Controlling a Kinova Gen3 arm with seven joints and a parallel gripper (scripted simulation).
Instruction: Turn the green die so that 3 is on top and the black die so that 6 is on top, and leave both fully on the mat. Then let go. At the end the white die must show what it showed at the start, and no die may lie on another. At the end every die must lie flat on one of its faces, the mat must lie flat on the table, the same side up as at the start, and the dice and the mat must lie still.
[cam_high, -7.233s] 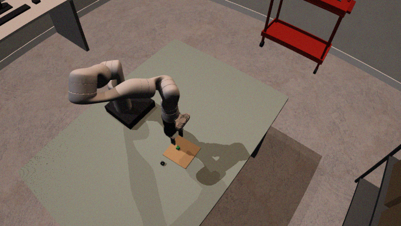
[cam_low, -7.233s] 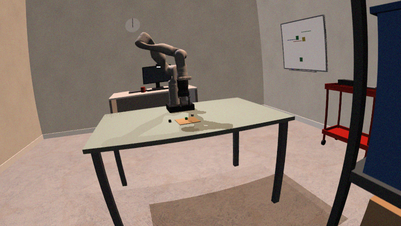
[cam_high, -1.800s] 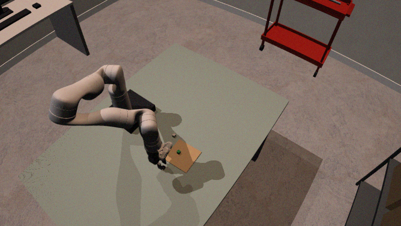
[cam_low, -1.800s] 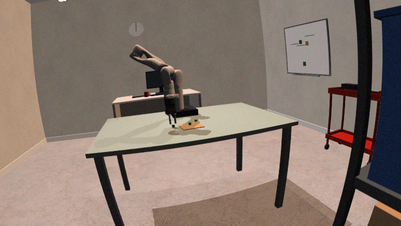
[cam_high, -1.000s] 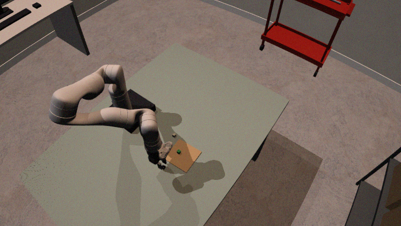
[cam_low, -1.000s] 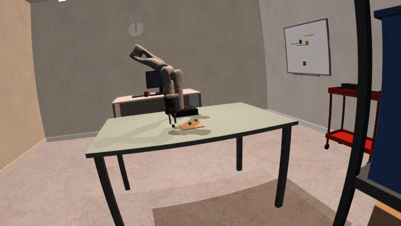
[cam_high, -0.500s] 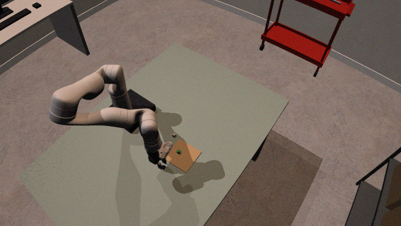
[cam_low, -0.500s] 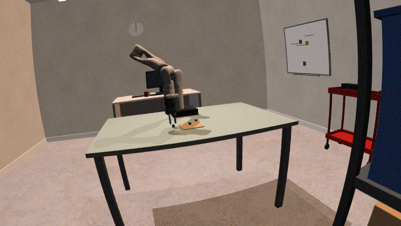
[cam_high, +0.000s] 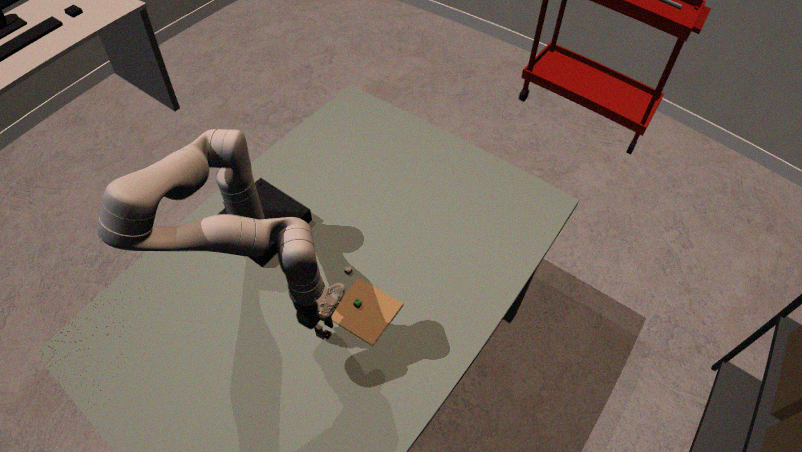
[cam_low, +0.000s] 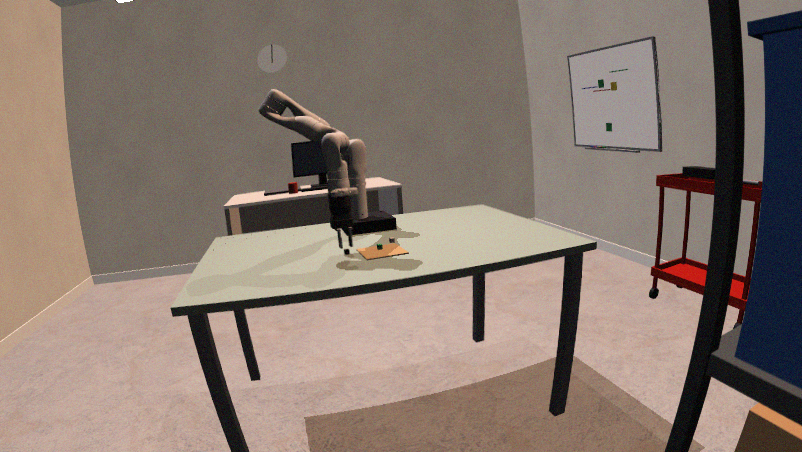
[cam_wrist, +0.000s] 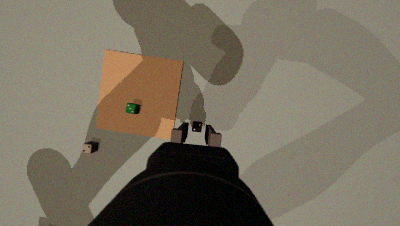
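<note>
The black die is 3 cm below my hand. Round my hand: green die: 11 cm to the left, 3 cm below, 2 cm ahead; then white die: 18 cm to the left, 6 cm behind, 3 cm below; then orange mat: 11 cm to the left, 4 cm below, 4 cm ahead.
</note>
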